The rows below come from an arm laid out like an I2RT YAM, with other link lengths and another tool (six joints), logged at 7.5 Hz.
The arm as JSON. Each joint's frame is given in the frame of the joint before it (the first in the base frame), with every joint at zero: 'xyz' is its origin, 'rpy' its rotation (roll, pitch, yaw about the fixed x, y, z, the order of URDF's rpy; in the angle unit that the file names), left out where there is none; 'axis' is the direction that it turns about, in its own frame. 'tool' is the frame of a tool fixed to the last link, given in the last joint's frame.
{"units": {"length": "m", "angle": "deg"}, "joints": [
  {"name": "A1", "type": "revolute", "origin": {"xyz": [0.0, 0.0, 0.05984]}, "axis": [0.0, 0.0, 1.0]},
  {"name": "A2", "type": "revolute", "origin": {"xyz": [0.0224, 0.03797, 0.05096]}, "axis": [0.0, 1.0, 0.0]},
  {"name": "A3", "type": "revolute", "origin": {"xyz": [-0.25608, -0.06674, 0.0]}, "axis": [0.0, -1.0, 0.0]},
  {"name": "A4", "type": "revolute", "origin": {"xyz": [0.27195, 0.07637, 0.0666]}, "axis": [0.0, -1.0, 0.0]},
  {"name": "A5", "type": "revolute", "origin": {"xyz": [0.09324, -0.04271, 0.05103]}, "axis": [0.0, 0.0, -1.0]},
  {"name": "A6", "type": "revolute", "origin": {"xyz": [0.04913, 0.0, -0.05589]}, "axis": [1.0, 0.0, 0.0]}
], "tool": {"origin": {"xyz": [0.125, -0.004, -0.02], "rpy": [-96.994, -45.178, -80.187]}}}
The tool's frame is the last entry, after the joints.
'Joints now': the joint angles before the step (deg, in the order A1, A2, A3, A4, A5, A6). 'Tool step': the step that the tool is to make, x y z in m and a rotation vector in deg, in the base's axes. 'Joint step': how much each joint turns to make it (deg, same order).
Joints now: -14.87, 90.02, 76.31, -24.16, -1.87, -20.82
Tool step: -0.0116, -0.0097, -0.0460, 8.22, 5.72, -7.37
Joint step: -1.76, 4.15, 0.00, -3.32, -0.02, 8.48
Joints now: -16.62, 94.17, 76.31, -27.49, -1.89, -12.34
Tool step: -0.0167, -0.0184, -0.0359, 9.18, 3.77, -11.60
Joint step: -3.13, 3.44, 0.01, -2.66, -0.01, 11.35
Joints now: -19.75, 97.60, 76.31, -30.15, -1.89, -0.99
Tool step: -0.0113, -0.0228, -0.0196, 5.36, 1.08, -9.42
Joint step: -3.34, 2.32, 0.01, -0.41, 0.02, 7.62
